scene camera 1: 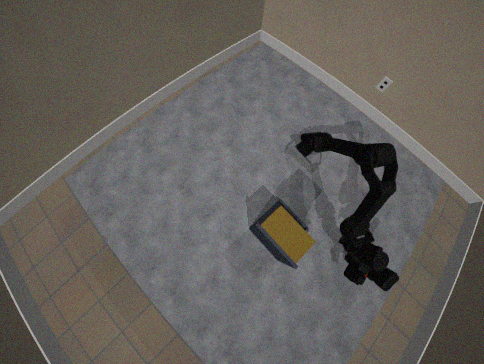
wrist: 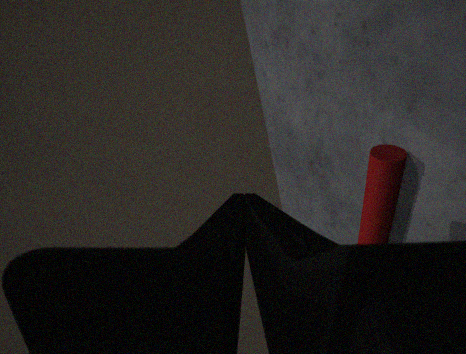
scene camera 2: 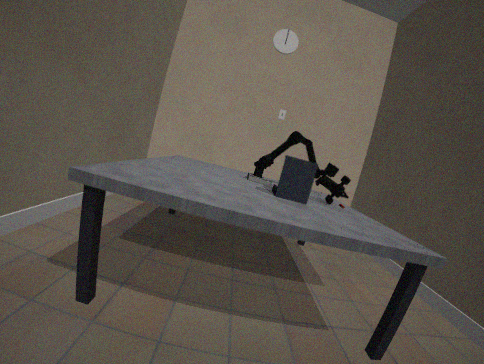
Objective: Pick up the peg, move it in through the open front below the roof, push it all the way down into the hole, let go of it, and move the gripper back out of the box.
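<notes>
The red peg lies on the table in the wrist view, to the right of the fingertips; its lower end is hidden behind the right finger. A small red bit of the peg also shows in the scene views. My gripper is shut with its fingertips together and holds nothing; the peg is outside the fingers. The box has a yellow roof and dark grey walls; it stands on the table to the left of the gripper in scene camera 1. Its open front and the hole are hidden.
The table top is mottled grey. In the wrist view its edge runs just left of the peg, with the dim floor or wall beyond. The arm reaches from its base around the box.
</notes>
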